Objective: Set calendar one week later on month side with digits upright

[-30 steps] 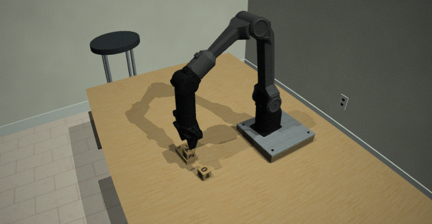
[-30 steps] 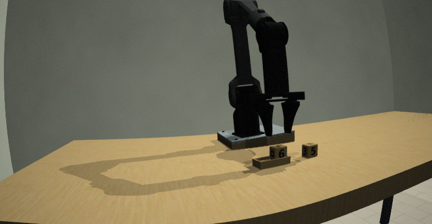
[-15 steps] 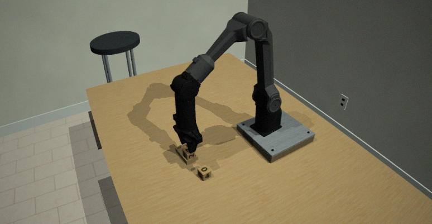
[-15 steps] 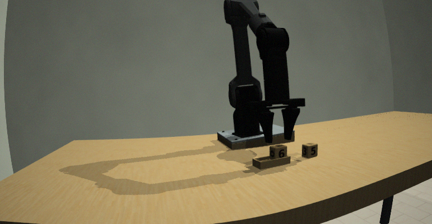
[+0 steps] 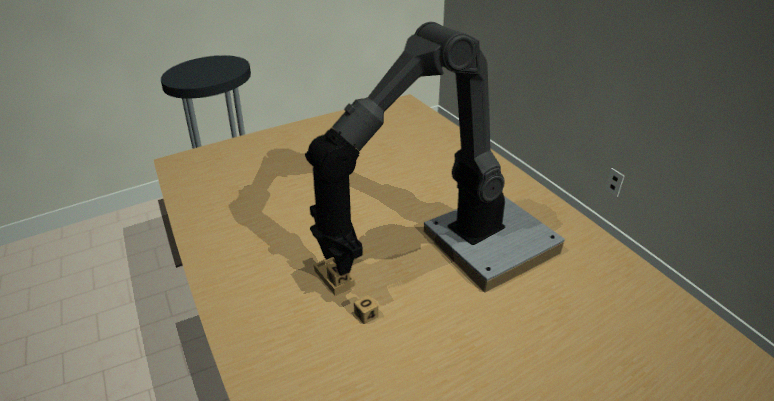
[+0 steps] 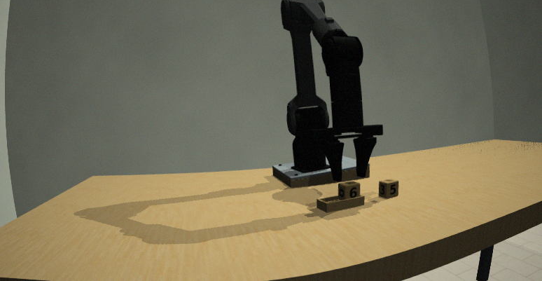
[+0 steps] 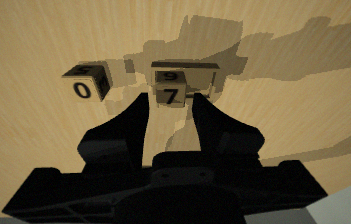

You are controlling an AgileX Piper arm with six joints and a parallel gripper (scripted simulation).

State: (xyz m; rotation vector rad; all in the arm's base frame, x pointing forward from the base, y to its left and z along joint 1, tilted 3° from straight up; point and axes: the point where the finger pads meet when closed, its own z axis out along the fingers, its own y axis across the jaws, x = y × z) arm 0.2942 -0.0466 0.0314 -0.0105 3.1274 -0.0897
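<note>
Right now my hand is 50 mm above the small wooden tray and 20 mm to the left of it.
</note>
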